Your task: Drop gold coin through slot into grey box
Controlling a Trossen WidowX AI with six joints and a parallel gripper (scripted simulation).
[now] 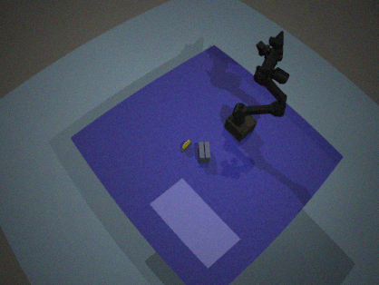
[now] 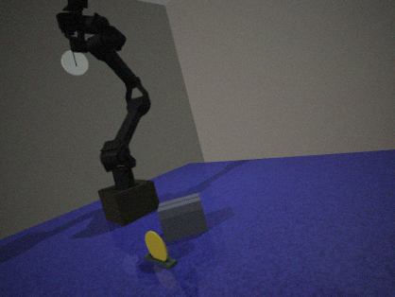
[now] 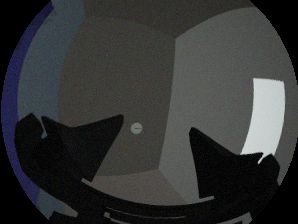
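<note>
Right now my gripper tip is 440 mm short of the gold coin, 200 mm to the left of it and 680 mm above it.
</note>
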